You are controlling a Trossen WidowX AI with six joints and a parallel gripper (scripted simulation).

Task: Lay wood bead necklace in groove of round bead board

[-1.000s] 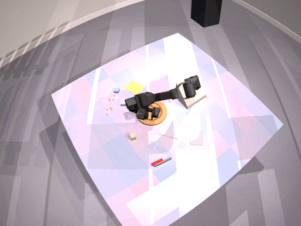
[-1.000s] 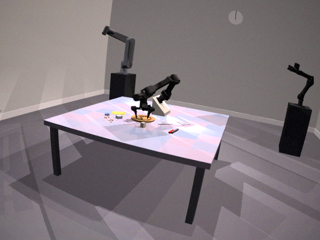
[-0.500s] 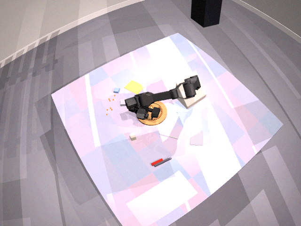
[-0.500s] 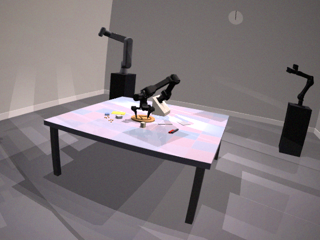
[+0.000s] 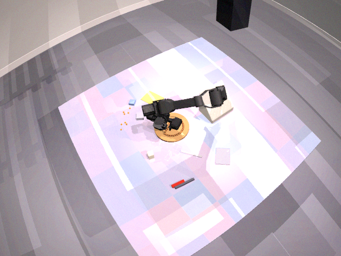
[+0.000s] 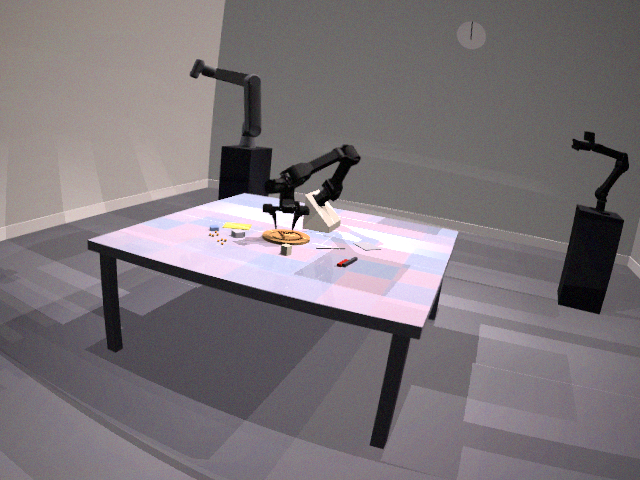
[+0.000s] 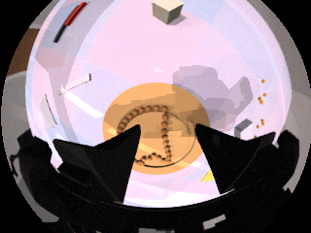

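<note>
My gripper tip is now 5 cm past the round bead board, 4 cm above it and 2 cm to the left of it. The rest, counted from my gripper tip: cream cube: 14 cm ahead, 10 cm to the left, 3 cm below; white block: 18 cm to the right, 8 cm ahead, 4 cm below; thin rod: 19 cm to the left, 6 cm behind, 5 cm below.
</note>
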